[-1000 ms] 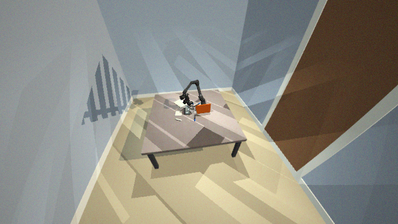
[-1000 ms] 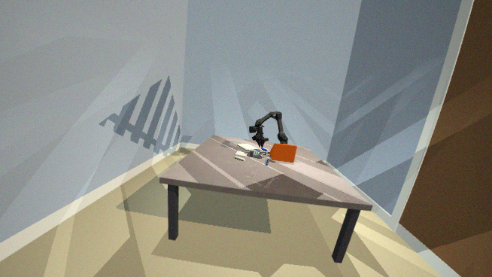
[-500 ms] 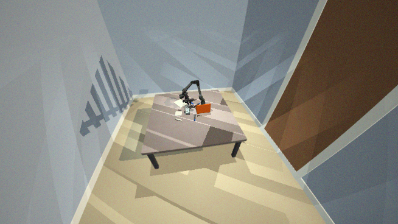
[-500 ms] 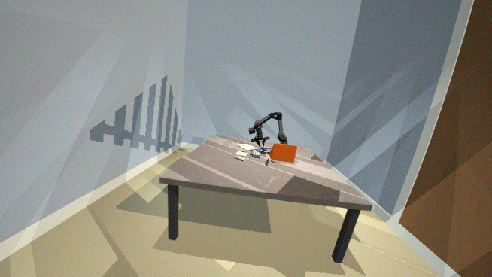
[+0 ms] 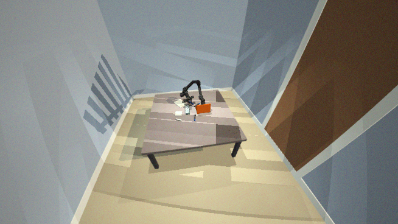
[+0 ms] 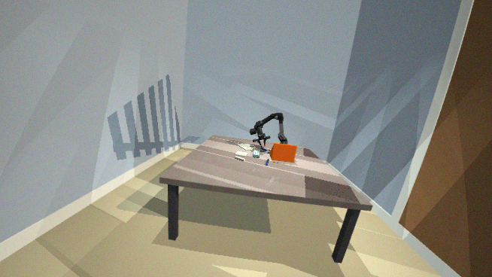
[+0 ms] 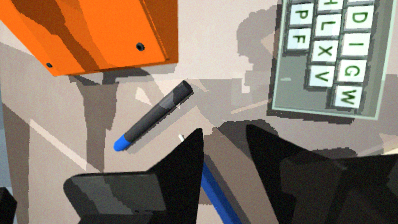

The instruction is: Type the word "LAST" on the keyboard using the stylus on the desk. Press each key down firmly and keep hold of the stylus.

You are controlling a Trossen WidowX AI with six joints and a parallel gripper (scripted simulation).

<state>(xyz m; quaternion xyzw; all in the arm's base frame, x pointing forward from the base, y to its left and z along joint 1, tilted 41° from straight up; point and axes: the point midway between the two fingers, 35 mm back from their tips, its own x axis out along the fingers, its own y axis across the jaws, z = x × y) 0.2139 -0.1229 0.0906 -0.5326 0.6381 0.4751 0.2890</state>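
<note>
Now: the blue stylus 3 cm behind my gripper tip, 6 cm to the right of it and 5 cm below it. Also, from my gripper tip: pale sheet 18 cm ahead, 8 cm to the right, 5 cm below.
</note>
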